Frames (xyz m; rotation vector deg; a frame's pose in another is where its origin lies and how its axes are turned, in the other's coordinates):
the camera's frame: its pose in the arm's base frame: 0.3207 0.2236 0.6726 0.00 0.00 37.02
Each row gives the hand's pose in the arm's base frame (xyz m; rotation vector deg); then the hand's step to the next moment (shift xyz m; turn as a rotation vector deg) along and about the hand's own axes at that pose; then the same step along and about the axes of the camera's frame.
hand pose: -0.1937 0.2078 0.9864 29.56 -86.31 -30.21
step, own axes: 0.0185 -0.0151 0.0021 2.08 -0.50 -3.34
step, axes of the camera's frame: -0.0158 -0.0173 0.0052 1.64 -3.36 1.32
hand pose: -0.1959 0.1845 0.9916 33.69 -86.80 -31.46
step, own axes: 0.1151 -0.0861 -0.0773 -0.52 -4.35 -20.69
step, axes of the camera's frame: -0.0212 -0.1588 0.0312 15.06 -14.59 -2.72
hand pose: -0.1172 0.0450 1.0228 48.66 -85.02 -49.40
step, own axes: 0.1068 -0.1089 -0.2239 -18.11 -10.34 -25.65
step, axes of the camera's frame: 0.0810 -0.2565 -0.0321 27.75 -8.50 -15.82
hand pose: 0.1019 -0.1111 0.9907 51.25 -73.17 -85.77
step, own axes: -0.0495 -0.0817 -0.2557 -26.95 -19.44 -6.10
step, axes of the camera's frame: 0.1741 -0.1646 -0.1309 22.38 13.47 -21.42
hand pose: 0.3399 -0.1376 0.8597 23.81 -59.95 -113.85
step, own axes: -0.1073 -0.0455 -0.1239 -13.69 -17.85 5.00
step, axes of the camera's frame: 0.1135 -0.0421 -0.1194 8.14 17.64 -12.39
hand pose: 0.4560 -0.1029 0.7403 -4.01 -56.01 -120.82
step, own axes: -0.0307 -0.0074 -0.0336 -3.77 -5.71 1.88
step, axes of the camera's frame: 0.0198 -0.0147 -0.0389 2.09 5.77 -3.55
